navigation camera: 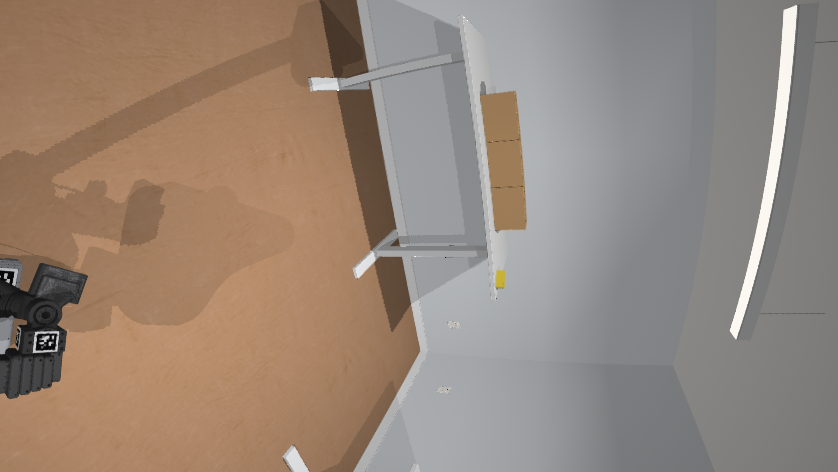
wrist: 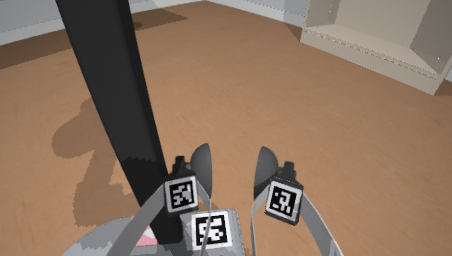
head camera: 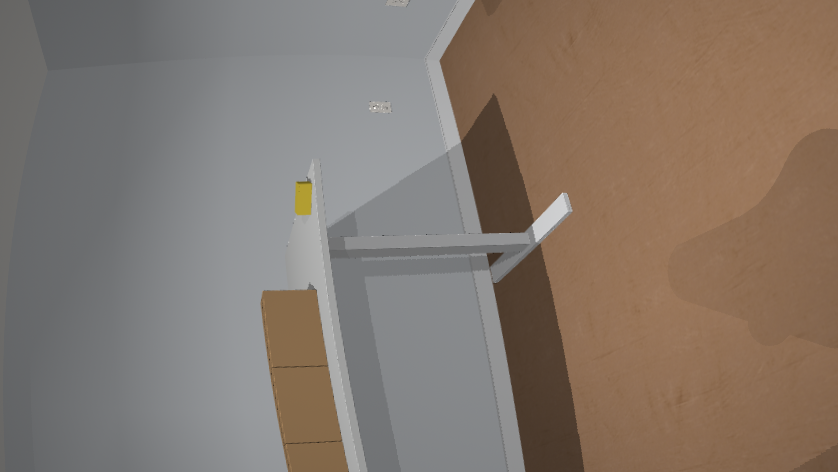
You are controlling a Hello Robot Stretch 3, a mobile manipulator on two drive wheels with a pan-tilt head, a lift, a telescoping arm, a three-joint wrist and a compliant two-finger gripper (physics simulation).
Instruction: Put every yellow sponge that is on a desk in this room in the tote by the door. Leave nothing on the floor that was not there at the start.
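Places are measured from the robot's base along level axes (x ahead, y left, z up), in metres.
Where they show: gripper, fingertip midpoint: (wrist: 234,163).
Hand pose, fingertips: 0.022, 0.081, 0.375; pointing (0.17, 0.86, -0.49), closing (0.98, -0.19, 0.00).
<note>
After its pixels a point has its place, as x, y, z.
A yellow sponge (head camera: 303,198) @[0.162, -1.951, 0.977] (navigation camera: 500,279) @[0.161, -1.951, 0.977] is on a white desk (head camera: 344,375) @[0.621, -1.569, 0.938] (navigation camera: 476,140) @[0.803, -1.449, 0.931] against the wall, near one end of the desk top. My gripper (wrist: 234,163) @[0.022, 0.081, 0.375] is open, with its two fingertips apart and bare floor showing between them. It is low over the floor in the wrist view, away from the desk. The tote by the door does not show in these views.
Several brown boxes (head camera: 296,328) @[0.543, -1.795, 1.033] (navigation camera: 505,164) @[0.753, -1.660, 1.043] stand in a row on the same desk. The desk's legs (head camera: 433,242) @[0.346, -2.159, 0.448] (navigation camera: 431,251) @[0.355, -2.154, 0.464] reach the floor. A beige shelf unit (wrist: 370,62) @[0.905, 0.962, 0.037] stands at the upper right in the wrist view. Another white foot (navigation camera: 294,459) @[-0.916, -1.360, 0.025] shows at the navigation view's bottom edge.
</note>
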